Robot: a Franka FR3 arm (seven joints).
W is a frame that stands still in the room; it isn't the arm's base.
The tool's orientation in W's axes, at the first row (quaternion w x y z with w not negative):
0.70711 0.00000 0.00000 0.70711
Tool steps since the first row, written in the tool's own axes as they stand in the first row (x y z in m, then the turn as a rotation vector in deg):
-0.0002 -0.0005 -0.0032 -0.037 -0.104 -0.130
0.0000 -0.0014 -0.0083 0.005 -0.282 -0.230
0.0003 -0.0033 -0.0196 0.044 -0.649 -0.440
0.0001 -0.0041 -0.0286 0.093 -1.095 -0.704
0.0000 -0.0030 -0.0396 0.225 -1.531 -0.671
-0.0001 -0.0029 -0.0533 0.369 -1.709 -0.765
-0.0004 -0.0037 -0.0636 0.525 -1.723 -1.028
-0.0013 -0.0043 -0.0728 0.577 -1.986 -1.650
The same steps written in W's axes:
0.0005 -0.0002 -0.0032 0.104 -0.037 -0.130
0.0014 0.0000 -0.0083 0.282 0.005 -0.230
0.0033 0.0003 -0.0196 0.649 0.044 -0.440
0.0041 0.0001 -0.0286 1.095 0.093 -0.704
0.0030 0.0000 -0.0396 1.531 0.225 -0.671
0.0029 -0.0001 -0.0533 1.709 0.369 -0.765
0.0037 -0.0004 -0.0636 1.723 0.525 -1.028
0.0043 -0.0013 -0.0728 1.986 0.577 -1.650

